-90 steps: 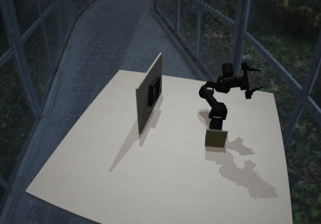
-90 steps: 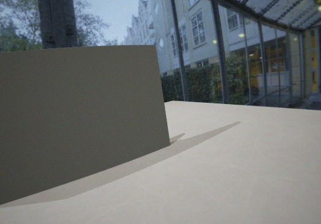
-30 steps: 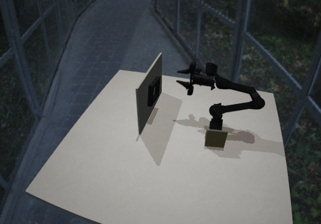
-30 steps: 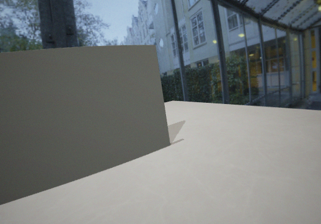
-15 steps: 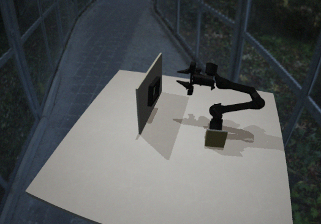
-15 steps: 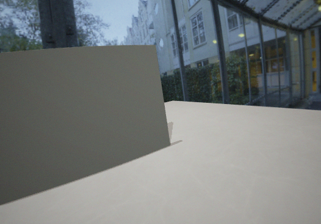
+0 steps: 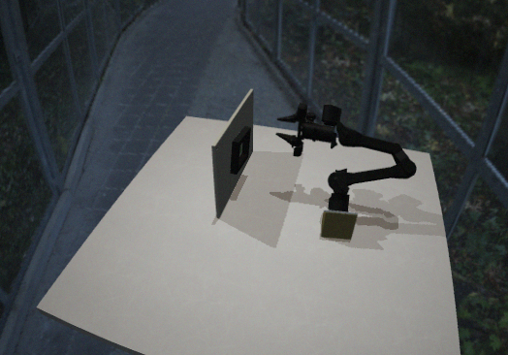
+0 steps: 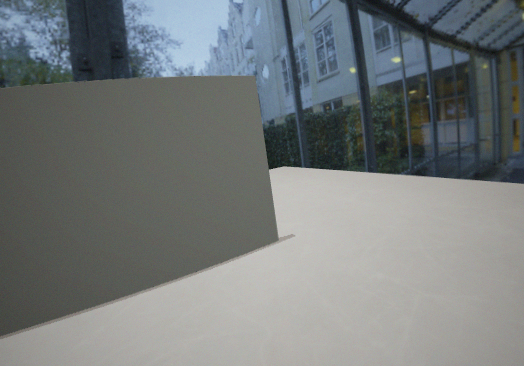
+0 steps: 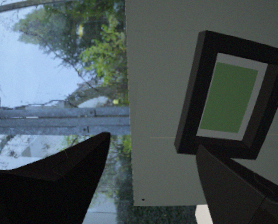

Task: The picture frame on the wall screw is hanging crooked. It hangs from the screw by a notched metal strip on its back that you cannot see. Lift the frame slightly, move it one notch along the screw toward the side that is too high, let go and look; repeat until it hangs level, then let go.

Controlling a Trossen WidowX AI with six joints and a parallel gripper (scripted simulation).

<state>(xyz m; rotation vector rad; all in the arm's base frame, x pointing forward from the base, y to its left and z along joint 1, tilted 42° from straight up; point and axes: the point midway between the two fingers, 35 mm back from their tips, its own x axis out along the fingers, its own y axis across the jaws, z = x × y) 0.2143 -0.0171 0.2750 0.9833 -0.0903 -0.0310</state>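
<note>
Right now my gripper tip is 140 mm short of the picture frame and 110 mm above it. From my gripper tip the other things lie so: wall panel: 150 mm ahead, 130 mm below, 20 mm to the right.
</note>
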